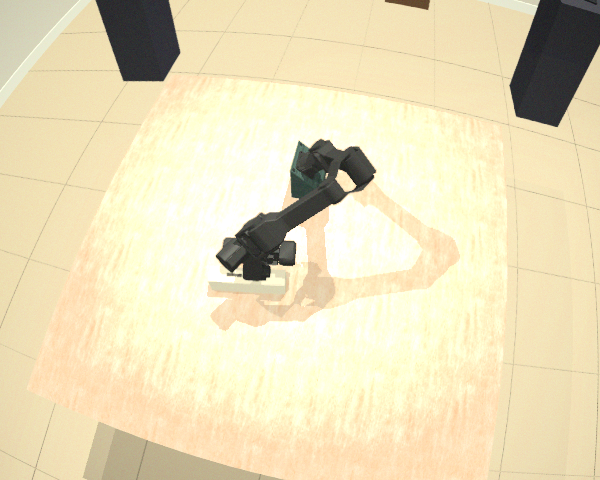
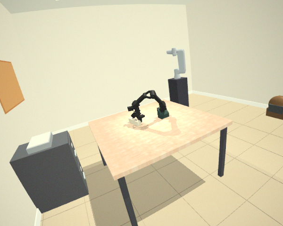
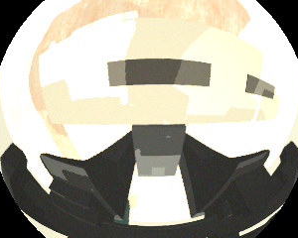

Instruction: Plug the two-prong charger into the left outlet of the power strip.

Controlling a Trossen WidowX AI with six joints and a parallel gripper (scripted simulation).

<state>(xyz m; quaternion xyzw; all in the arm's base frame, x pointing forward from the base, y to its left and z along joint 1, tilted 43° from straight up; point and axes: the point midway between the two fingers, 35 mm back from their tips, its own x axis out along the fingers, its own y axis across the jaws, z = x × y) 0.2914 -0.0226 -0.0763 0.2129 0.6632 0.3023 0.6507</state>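
The dark grey charger lies 2 cm ahead of my gripper tip and 1 cm above it.
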